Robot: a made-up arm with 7 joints. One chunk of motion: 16 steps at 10 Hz.
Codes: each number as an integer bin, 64 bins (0 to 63) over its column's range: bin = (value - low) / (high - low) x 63, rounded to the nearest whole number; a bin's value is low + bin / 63 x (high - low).
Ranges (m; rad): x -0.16..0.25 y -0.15..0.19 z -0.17..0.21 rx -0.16..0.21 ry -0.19..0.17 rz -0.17..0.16
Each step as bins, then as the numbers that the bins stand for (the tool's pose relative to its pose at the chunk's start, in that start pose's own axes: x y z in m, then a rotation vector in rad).
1 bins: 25 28 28 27 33 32
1 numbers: 0.0027 0.0011 -0.0011 -0.0014 -0.0014 -0.0024
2 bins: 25 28 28 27 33 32
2 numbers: 0.0027 0.0011 -0.0011 -0.0014 -0.0014 -0.0024
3 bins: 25 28 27 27 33 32
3 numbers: 0.0027 0.0011 -0.0071 -0.0014 -0.0014 -0.0024
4 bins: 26 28 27 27 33 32
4 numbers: 0.0092 0.0011 -0.0071 -0.0014 -0.0014 -0.0024
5 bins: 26 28 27 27 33 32
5 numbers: 0.0092 0.0011 -0.0071 -0.0014 -0.0014 -0.0024
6 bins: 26 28 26 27 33 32
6 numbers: 0.0092 0.0011 -0.0132 -0.0014 -0.0014 -0.0024
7 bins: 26 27 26 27 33 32
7 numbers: 0.0092 -0.0043 -0.0132 -0.0014 -0.0014 -0.0024
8 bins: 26 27 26 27 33 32
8 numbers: 0.0092 -0.0043 -0.0132 -0.0014 -0.0014 -0.0024
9 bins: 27 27 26 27 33 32
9 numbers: 0.0157 -0.0043 -0.0132 -0.0014 -0.0014 -0.0024
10 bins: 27 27 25 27 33 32
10 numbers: 0.0157 -0.0043 -0.0192 -0.0014 -0.0014 -0.0024
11 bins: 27 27 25 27 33 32
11 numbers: 0.0157 -0.0043 -0.0192 -0.0014 -0.0014 -0.0024
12 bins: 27 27 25 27 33 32
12 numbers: 0.0157 -0.0043 -0.0192 -0.0014 -0.0014 -0.0024
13 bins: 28 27 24 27 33 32
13 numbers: 0.0222 -0.0043 -0.0252 -0.0014 -0.0014 -0.0024
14 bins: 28 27 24 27 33 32
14 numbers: 0.0222 -0.0043 -0.0252 -0.0014 -0.0014 -0.0024
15 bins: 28 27 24 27 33 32
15 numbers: 0.0222 -0.0043 -0.0252 -0.0014 -0.0014 -0.0024
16 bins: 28 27 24 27 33 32
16 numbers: 0.0222 -0.0043 -0.0252 -0.0014 -0.0014 -0.0024
